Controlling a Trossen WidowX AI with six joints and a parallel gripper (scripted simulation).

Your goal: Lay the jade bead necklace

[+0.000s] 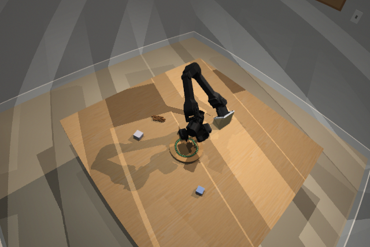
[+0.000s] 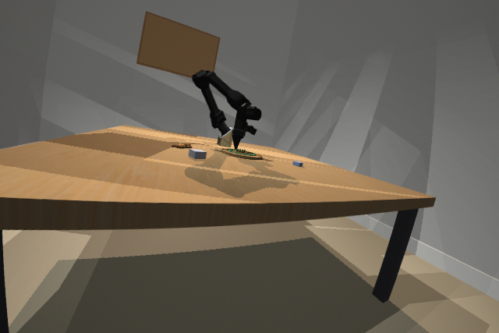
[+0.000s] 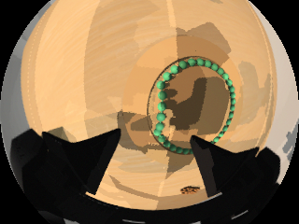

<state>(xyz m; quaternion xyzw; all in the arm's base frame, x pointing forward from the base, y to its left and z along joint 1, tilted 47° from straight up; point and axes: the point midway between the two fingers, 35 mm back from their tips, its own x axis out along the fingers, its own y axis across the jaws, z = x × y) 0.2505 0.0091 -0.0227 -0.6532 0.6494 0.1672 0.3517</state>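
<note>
Right now my gripper tip is 6 cm short of the round wooden bead board, 2 cm to the right of it and 1 cm above it. Round my gripper tip: blue block 28 cm to the left, 16 cm ahead, 1 cm below; pale grey block 27 cm ahead, 20 cm to the right, 1 cm below.
</note>
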